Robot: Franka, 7 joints.
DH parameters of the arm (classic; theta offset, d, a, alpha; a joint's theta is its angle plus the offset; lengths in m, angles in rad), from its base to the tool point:
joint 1: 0 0.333 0 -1.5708
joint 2: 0 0 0 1.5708
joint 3: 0 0.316 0.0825 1.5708
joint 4: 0 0 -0.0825 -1.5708
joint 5: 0 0.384 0 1.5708
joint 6: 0 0 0.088 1.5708
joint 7: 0 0.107 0 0
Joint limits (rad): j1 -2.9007..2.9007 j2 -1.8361..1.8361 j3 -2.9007..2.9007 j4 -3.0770..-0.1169 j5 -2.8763..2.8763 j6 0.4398..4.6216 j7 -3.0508..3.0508
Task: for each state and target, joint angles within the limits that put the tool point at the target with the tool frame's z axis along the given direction. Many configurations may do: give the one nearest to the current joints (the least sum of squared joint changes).
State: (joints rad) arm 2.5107 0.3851 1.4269 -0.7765 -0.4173 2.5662 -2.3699
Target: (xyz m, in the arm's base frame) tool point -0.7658 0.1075 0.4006 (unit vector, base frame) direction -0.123 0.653 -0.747
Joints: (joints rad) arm 2.7317 0.8333 0.5914 -1.0671 -1.1805 1.7790 -2.3699
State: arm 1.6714 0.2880 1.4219 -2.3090 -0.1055 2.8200 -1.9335
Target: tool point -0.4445 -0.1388 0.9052 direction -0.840 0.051 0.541
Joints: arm 1.8184 -0.5509 1.0594 -1.6098 0.1210 3.5167 -1.9335
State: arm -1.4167 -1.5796 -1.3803 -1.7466 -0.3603 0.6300 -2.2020
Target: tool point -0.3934 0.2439 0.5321 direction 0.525 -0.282 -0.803
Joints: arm -1.6220 -1.3981 -1.0154 -1.6749 -0.6359 0.6321 -2.2020
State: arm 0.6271 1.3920 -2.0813 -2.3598 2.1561 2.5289 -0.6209
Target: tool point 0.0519 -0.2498 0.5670 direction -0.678 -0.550 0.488
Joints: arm 0.3701 1.7940 -2.0292 -2.6519 2.2080 3.3210 -0.6209
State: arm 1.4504 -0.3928 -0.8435 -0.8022 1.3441 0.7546 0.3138
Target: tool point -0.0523 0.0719 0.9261 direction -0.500 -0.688 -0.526
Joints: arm 1.8151 -0.6459 -0.2270 -1.4820 1.5437 0.4843 0.3138
